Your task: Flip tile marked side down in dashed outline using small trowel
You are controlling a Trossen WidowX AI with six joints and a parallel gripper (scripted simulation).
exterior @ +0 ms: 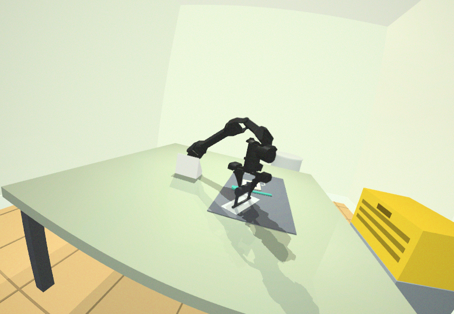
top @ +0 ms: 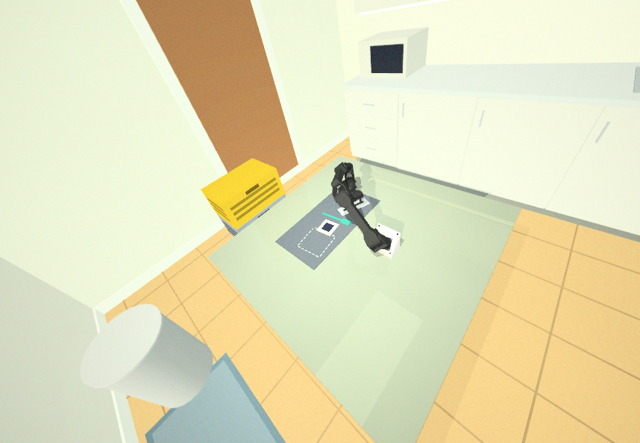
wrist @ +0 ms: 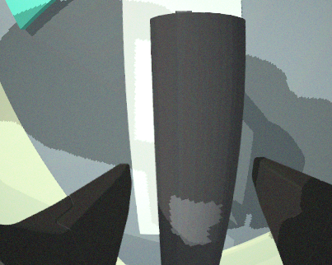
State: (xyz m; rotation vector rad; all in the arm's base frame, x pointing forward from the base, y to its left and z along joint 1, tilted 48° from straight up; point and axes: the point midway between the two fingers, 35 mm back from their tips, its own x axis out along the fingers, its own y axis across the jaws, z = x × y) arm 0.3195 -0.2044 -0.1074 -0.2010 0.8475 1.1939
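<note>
Now: the teal trowel 14 cm to the left of my gripper tip, 6 cm below it and 2 cm ahead of it. Round my gripper tip: white tile: 23 cm to the left, 6 cm below, 4 cm ahead; then grey mat: 18 cm to the left, 8 cm below, 7 cm ahead.
</note>
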